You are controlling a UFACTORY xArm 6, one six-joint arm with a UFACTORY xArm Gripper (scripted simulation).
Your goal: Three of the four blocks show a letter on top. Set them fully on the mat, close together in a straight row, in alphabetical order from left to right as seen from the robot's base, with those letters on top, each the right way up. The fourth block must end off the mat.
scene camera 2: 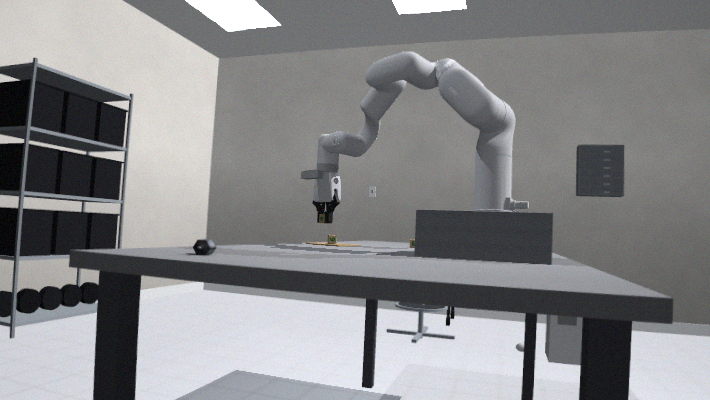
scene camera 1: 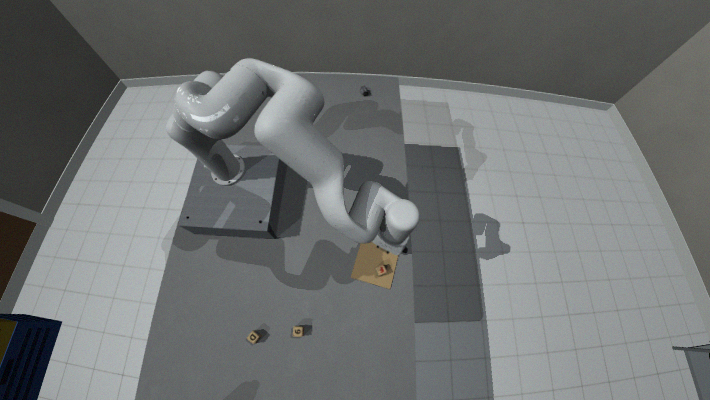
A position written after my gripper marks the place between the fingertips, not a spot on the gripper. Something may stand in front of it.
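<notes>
My gripper [scene camera 2: 324, 223] visible. Tan mat [scene camera 1: 369, 257] visible too.
</notes>
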